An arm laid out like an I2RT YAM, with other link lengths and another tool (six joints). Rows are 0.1 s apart.
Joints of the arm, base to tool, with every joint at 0 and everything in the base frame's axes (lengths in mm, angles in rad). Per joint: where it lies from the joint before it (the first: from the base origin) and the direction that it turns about. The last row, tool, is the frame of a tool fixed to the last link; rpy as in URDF.
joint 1: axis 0 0 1 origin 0 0 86.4
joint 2: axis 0 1 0 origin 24 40.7 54.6
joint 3: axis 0 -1 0 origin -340.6 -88.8 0
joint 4: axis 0 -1 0 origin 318.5 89.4 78
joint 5: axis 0 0 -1 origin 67.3 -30.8 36.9
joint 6: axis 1 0 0 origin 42 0 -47.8
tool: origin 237 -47 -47 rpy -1.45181 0.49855 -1.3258
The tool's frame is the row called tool.
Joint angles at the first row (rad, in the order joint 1, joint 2, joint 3, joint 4, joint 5, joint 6):
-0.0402, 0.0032, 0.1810, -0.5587, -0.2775, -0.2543
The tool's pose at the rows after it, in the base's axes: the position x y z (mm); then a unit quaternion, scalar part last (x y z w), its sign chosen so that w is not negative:
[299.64 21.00 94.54 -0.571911 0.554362 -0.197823 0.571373]
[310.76 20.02 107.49 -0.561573 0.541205 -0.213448 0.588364]
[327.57 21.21 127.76 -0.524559 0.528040 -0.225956 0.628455]
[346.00 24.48 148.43 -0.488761 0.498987 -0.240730 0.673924]
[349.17 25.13 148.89 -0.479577 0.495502 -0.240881 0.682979]
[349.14 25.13 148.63 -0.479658 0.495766 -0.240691 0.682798]
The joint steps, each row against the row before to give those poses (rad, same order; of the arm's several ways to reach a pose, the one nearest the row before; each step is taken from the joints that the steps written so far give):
0.0004, 0.0001, -0.0366, 0.0455, -0.0031, 0.0073
-0.0001, -0.0001, -0.0164, 0.0754, 0.0034, 0.0133
0.0000, 0.0000, -0.0351, 0.1427, 0.0035, 0.0794
0.0000, 0.0001, -0.0668, 0.2000, -0.0043, 0.0713
0.0001, 0.0000, -0.0206, 0.0438, 0.0005, 0.0210
-0.0001, 0.0003, 0.0000, -0.0004, 0.0000, 0.0000

